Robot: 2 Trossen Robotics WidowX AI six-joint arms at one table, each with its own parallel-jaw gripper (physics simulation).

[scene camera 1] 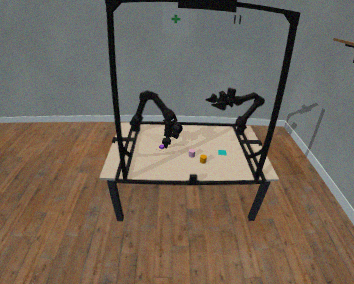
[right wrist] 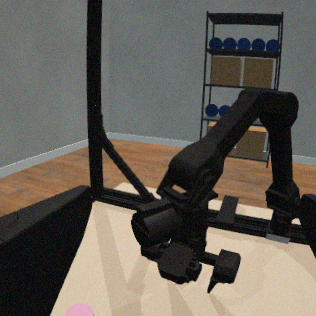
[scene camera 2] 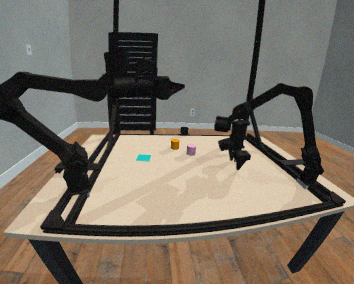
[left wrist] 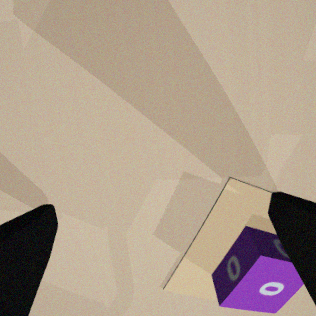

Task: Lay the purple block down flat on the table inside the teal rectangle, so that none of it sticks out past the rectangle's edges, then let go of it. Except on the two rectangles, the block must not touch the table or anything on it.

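Pixels of known places: left gripper, fingertip midpoint: (scene camera 1: 166, 145) (right wrist: 187, 284) (scene camera 2: 234, 165) (left wrist: 164, 210); right gripper, fingertip midpoint: (scene camera 1: 208, 102) (right wrist: 198, 201) (scene camera 2: 177, 85); left arm's base at its link origin: (scene camera 1: 135, 129) (right wrist: 278, 229) (scene camera 2: 307, 180); right arm's base at its link origin: (scene camera 1: 240, 133) (scene camera 2: 78, 188).
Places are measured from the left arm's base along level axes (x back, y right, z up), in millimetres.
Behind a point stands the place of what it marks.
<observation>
The purple block (scene camera 1: 161, 146) {y 218, x -253, z 0 mm} (left wrist: 260, 282) {y 205, x -260, z 0 mm}, marked with a 0, sits on the pale yellow rectangle (left wrist: 220, 215) {y 190, x -283, z -18 mm} at the left of the table in scene camera 1. My left gripper (scene camera 1: 166, 144) {y 167, x -287, z -18 mm} (scene camera 2: 239, 166) {y 167, x -287, z -18 mm} (left wrist: 164, 210) {y 167, x -287, z -18 mm} is open and empty, pointing down low close to the block. In the left wrist view the block is at the lower right, partly hidden by the right-hand finger. The teal rectangle (scene camera 1: 222, 152) {y 214, x -715, z -18 mm} (scene camera 2: 143, 158) {y 205, x -714, z -18 mm} lies bare on the other side of the table. My right gripper (scene camera 1: 210, 102) {y 81, x -578, z 325 mm} (scene camera 2: 183, 87) {y 81, x -578, z 325 mm} is open and empty, high above the table.
A pink cylinder (scene camera 1: 192, 153) {y 301, x -486, z 17 mm} (scene camera 2: 191, 150) {y 256, x -485, z 9 mm} (right wrist: 80, 310) {y 281, x -476, z 26 mm} and an orange cylinder (scene camera 1: 203, 159) {y 362, x -564, z 17 mm} (scene camera 2: 175, 144) {y 319, x -562, z 11 mm} stand between the block and the teal rectangle. A black frame (scene camera 1: 116, 75) {y 582, x -83, z 652 mm} (scene camera 2: 175, 230) {y -204, x -574, z -1 mm} with posts surrounds the work area. A small black box (scene camera 1: 193, 178) {y 569, x -499, z 22 mm} (scene camera 2: 184, 130) {y 542, x -499, z 18 mm} sits at one frame edge.
</observation>
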